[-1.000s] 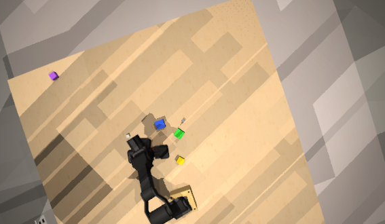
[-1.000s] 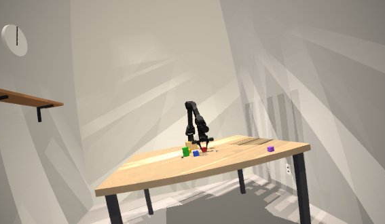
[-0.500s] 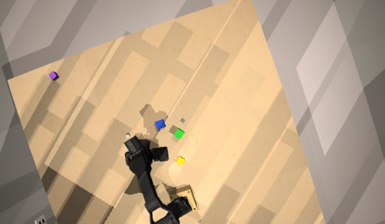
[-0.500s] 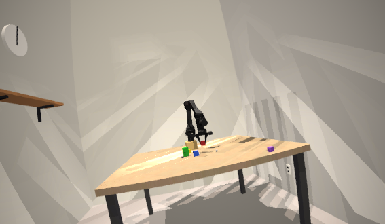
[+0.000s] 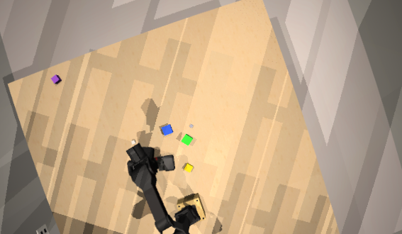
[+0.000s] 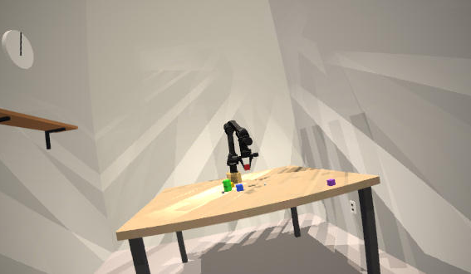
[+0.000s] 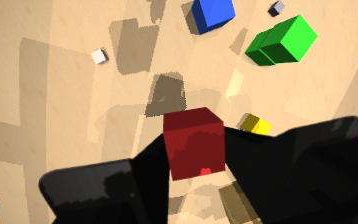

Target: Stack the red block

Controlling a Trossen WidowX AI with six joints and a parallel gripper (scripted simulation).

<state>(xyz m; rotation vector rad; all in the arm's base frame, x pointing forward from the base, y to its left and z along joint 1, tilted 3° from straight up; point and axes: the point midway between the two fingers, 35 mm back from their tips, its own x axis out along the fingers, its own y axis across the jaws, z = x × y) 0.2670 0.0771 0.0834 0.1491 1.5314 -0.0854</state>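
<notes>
The small grey piece lies 19 cm to the right of my gripper tip, 11 cm below it and 10 cm ahead of it. The rest, counted from my gripper tip: small white piece 11 cm below, 10 cm ahead, 9 cm to the left; red block 1 cm above; blue block 11 cm ahead, 10 cm below, 8 cm to the right.
</notes>
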